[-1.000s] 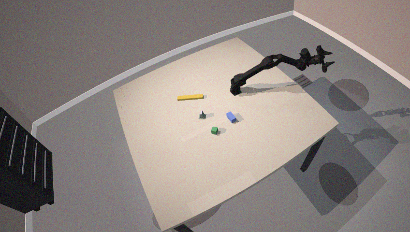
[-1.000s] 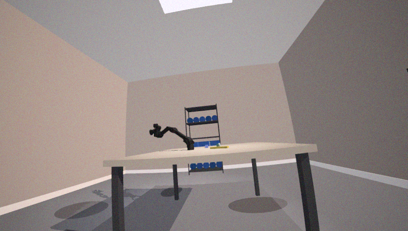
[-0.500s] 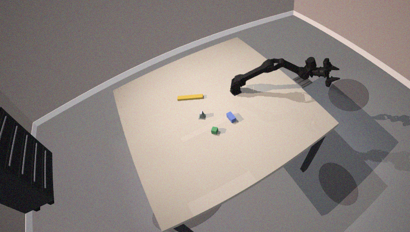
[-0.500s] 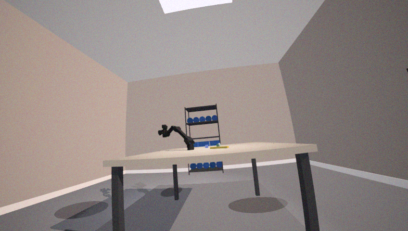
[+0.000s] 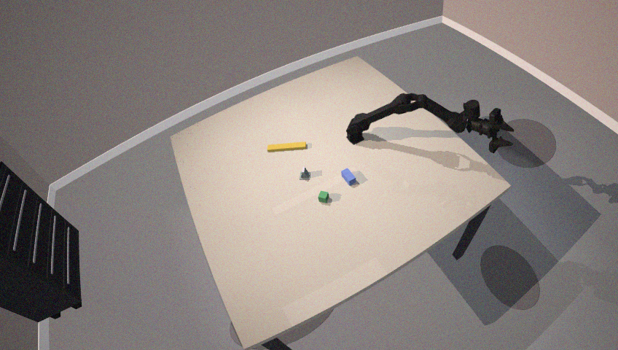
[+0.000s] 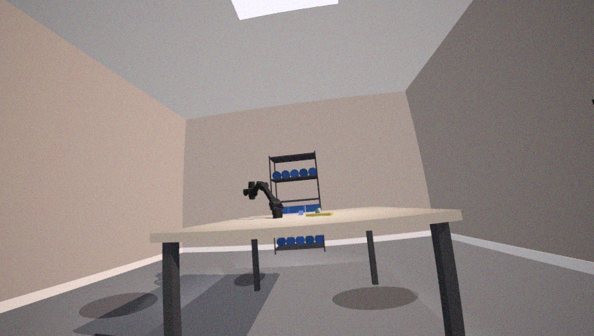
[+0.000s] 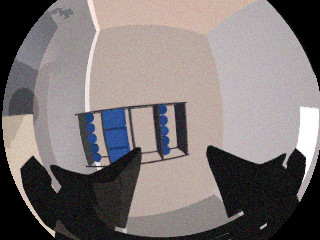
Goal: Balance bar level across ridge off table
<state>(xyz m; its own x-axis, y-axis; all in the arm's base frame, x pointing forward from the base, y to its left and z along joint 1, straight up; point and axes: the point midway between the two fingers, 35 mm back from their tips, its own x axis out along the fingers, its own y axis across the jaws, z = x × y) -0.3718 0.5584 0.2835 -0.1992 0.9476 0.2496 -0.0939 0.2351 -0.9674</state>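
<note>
Now: the yellow bar 72 cm to the right of my gripper tip, 68 cm ahead of it and 28 cm below it. Round my gripper tip: green cube 68 cm ahead, 36 cm to the right, 28 cm below; then blue block 54 cm ahead, 40 cm to the right, 28 cm below.
</note>
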